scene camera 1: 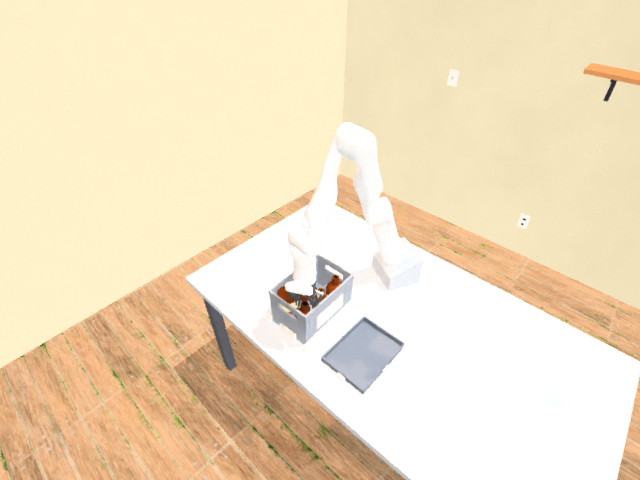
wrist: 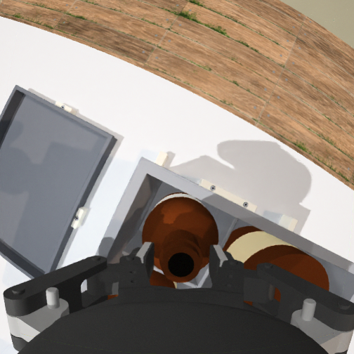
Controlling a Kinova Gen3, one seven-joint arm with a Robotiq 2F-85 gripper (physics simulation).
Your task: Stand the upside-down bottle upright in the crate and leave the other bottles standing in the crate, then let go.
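Places are measured from the arm's base along level axes (x back, y right, z up), in metres.
Where they show: gripper, fingertip midpoint: (scene camera 1: 305,307); arm's base at its link origin: (scene camera 1: 392,256).
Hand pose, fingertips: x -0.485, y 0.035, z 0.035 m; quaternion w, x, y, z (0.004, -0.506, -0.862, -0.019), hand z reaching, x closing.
Note:
Each offset is from my fingertips to the centre of the thing. "spot": to the spot under its first point. Level surfaces: height alone.
The grey crate @(dx +0.079, dy +0.046, dz -0.049 m) (scene camera 1: 310,328) (wrist: 145,167) holds several brown bottles. The upside-down bottle @(dx -0.015, dy +0.080, dz -0.051 m) (scene camera 1: 283,294) (wrist: 292,270) stands base up in a corner compartment, its cream label partly showing. An upright bottle @(dx -0.003, dy -0.003, dz -0.051 m) (scene camera 1: 305,308) (wrist: 180,225) stands in the neighbouring corner compartment. Another upright bottle @(dx +0.172, dy +0.013, dz -0.051 m) (scene camera 1: 334,284) shows near the crate's far end. My gripper (scene camera 1: 310,298) (wrist: 181,255) is partly open and low over the crate, beside the upside-down bottle. In the wrist view the upright bottle's mouth appears between the fingertips, with a gap on each side. The gripper hides other bottles.
A shallow grey tray @(spot: dx +0.075, dy -0.223, dz -0.132 m) (scene camera 1: 362,353) (wrist: 45,175) lies on the white table @(dz -0.137 m) (scene camera 1: 480,377) (wrist: 95,95) beside the crate. The crate's walls and inner dividers stand close around the fingers. The arm's base is on the table behind the crate.

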